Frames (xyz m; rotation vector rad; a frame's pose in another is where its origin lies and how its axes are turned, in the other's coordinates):
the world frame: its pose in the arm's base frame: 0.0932 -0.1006 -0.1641 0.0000 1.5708 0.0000
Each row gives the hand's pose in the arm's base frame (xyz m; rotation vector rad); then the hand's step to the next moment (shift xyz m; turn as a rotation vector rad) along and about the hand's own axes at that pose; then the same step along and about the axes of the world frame.
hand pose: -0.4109 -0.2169 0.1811 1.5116 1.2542 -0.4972
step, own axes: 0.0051 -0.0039 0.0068 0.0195 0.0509 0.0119
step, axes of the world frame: 0.0083 -0.0042 0.0004 -0.0028 0.0038 0.0556
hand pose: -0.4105 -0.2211 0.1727 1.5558 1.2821 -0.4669
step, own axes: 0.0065 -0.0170 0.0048 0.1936 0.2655 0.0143
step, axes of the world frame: 0.0148 -0.0025 -0.0113 0.0392 0.1062 0.3088
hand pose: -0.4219 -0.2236 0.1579 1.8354 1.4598 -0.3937
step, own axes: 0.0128 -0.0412 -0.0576 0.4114 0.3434 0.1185
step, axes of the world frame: -0.0159 0.0528 -0.0462 0.2220 0.1795 0.4687
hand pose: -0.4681 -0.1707 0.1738 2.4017 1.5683 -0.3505
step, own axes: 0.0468 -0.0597 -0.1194 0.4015 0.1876 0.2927
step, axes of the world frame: -0.0919 0.1035 -0.0290 0.3944 0.1729 0.3108
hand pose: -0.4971 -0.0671 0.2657 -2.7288 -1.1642 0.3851
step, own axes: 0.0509 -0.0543 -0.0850 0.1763 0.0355 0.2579
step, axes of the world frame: -0.0851 0.0711 0.0214 0.2858 0.1129 0.0666
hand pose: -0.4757 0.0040 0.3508 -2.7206 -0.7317 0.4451
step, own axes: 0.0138 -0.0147 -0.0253 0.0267 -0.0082 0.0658
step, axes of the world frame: -0.0252 0.0145 0.0142 0.0629 0.0335 -0.0056
